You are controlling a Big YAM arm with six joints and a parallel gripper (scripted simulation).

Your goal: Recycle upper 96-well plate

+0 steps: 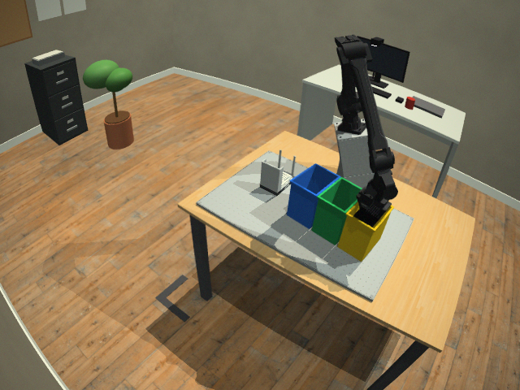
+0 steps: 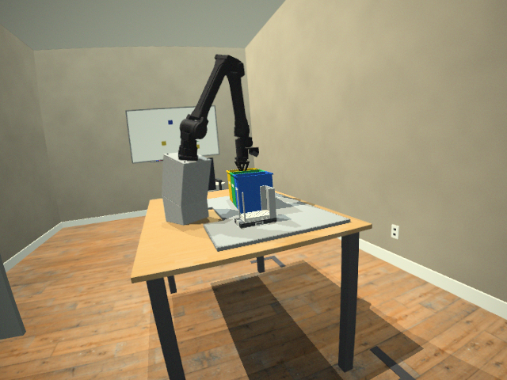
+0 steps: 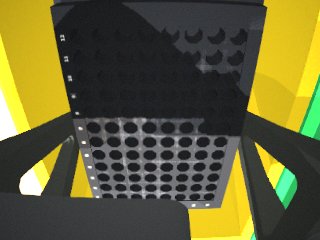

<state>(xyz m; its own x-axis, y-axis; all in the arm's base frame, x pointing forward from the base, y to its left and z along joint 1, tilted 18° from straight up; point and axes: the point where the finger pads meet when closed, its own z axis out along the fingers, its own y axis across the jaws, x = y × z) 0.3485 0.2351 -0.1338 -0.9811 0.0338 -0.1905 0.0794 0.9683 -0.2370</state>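
My hand is right at the dark 96-well plate. From my hand the other things lie so: blue bin: 260 mm to the right, 80 mm below, 20 mm behind; yellow bin: 80 mm below; green bin: 130 mm to the right, 80 mm below, 10 mm behind.
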